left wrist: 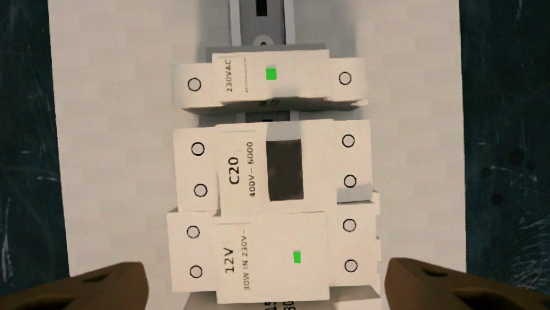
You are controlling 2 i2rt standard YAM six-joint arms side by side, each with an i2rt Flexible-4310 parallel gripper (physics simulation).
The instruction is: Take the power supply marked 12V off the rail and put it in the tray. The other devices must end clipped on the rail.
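Places are measured from the left arm's base along level axes (x up, y back, z right), in metres.
Where they show: left gripper, fingertip midpoint: [267, 273].
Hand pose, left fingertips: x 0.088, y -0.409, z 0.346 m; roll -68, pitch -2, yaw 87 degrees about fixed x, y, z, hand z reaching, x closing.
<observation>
After its pixels a point has its place.
The power supply marked 12V [272, 275] {x 0.063, y -0.406, z 0.334 m} is in the lower middle of the left wrist view, in line with the rail, with a green square on its face. Its upper edge meets the device marked C20 [320, 165] {x 0.065, y -0.389, z 0.378 m}, which has a dark switch. A device marked 230VAC [300, 80] {x 0.063, y -0.397, z 0.411 m} sits on the rail [289, 25] {x 0.013, y -0.397, z 0.452 m} farther up, with a gap before C20. Part of another device [355, 304] {x 0.051, y -0.367, z 0.315 m} shows below the 12V one. My left gripper [267, 273] {x 0.088, y -0.409, z 0.346 m} is open, its fingertips apart on both sides of the 12V supply. The tray and my right gripper do not show.
The rail is fixed on a pale board [115, 125] {x 0.005, y -0.495, z 0.394 m}. A dark blue, scratched surface [510, 100] {x -0.014, y -0.239, z 0.421 m} lies beyond the board on both sides. The rail extends past the 230VAC device to the top edge of the view. Neighbouring devices stand close above and below the 12V supply.
</observation>
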